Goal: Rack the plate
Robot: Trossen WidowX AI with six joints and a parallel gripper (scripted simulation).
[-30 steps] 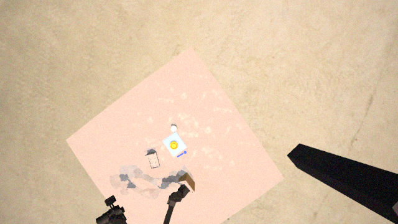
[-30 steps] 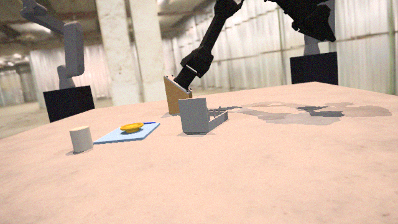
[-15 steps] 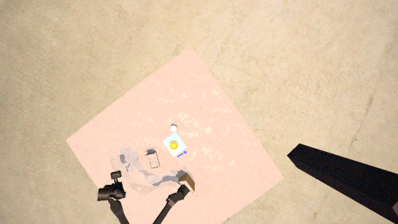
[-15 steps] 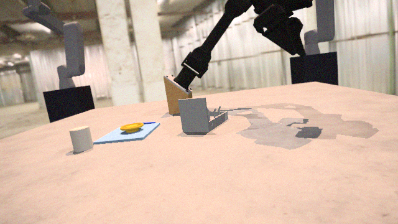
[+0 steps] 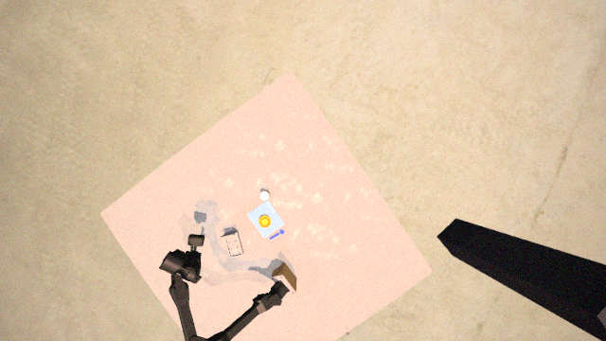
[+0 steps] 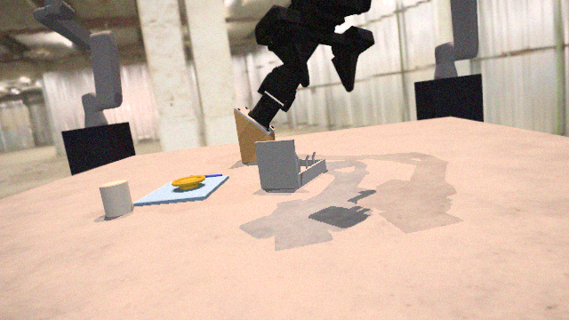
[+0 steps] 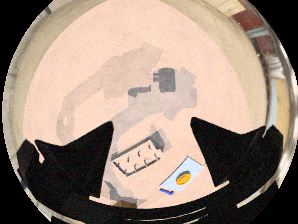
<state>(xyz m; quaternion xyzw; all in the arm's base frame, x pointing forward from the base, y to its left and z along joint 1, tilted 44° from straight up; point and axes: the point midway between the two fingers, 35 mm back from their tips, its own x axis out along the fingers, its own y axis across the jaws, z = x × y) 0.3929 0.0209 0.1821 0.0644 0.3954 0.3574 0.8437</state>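
My gripper tip is 13 cm past the yellow plate, 27 cm to the left of it and 13 cm above it. From my gripper tip the other things lie so: grey dish rack (11 cm behind, 6 cm to the right, 13 cm below); then light blue mat (13 cm behind, 27 cm to the right, 15 cm below); then blue spoon (22 cm behind, 27 cm to the right, 15 cm below).
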